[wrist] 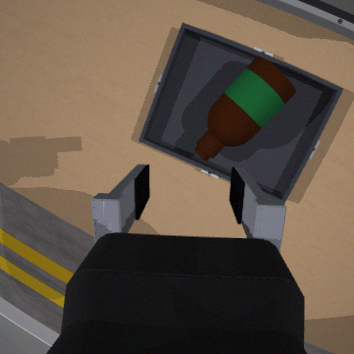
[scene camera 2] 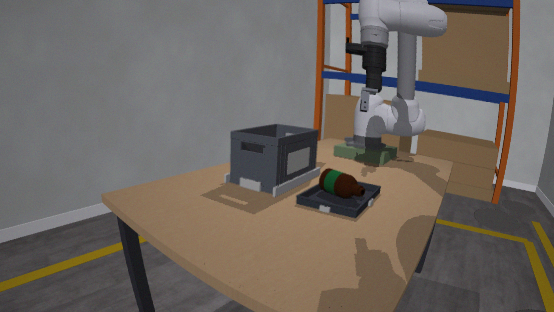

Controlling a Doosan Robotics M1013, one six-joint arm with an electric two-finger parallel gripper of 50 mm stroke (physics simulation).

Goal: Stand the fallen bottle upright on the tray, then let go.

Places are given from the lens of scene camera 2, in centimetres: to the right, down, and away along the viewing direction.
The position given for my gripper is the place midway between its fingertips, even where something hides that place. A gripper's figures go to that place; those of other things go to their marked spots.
my gripper [scene camera 2: 364, 111]: 25, -13, 86
brown bottle [scene camera 2: 338, 183]: 18, 8, 92
